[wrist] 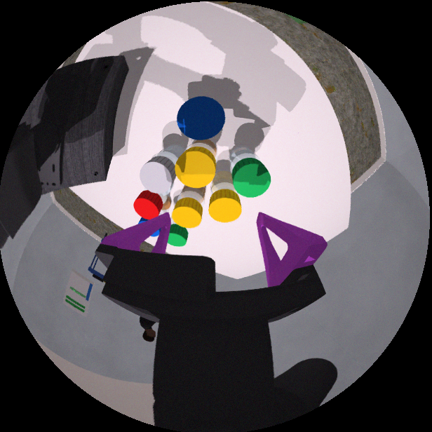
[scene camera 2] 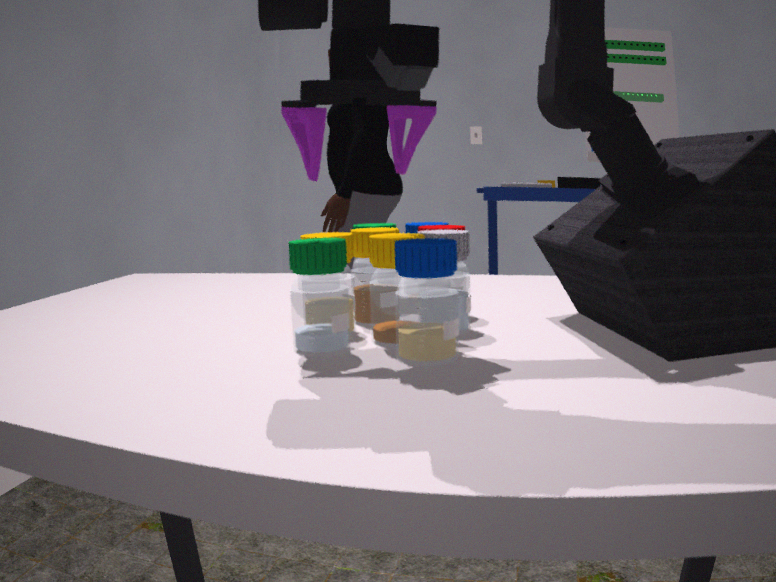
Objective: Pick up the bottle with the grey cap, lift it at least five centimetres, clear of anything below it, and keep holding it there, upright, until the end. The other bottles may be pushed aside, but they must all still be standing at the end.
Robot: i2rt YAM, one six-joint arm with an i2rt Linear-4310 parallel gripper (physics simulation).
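Pixels of known places: gripper, between the fingertips: (scene camera 2: 358, 176); arm's base, origin of its link: (scene camera 2: 645, 186).
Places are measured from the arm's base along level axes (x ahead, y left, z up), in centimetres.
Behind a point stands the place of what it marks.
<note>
The bottle with the grey cap (scene camera 2: 463, 245) {y 2.1, x 19.9, z -6.5 cm} (wrist: 157, 177) stands upright in the cluster; in the scene view it is mostly hidden behind the front blue-capped bottle (scene camera 2: 426, 300) {y 13.9, x 21.7, z -9.9 cm} (wrist: 201, 118). In the wrist view it is left of a yellow-capped bottle (wrist: 195, 167) and beside the red-capped bottle (wrist: 148, 204). My gripper (scene camera 2: 357, 176) {y 5.5, x 29.7, z 0.7 cm} (wrist: 213, 216) is open and empty, with its purple fingers well above the caps. In the scene view it hangs to the left of the grey cap.
A green-capped bottle (scene camera 2: 317, 294) {y 12.4, x 31.9, z -9.8 cm} (wrist: 251, 177) stands at the front left in the scene view. More yellow-, blue- and green-capped bottles stand close together behind. The dark arm base (scene camera 2: 664, 269) {y 12.4, x 0.6, z -7.2 cm} (wrist: 85, 120) is on the white table (scene camera 2: 156, 400) {y 27.7, x 40.6, z -15.7 cm} (wrist: 310, 165). All the bottles in view are upright.
</note>
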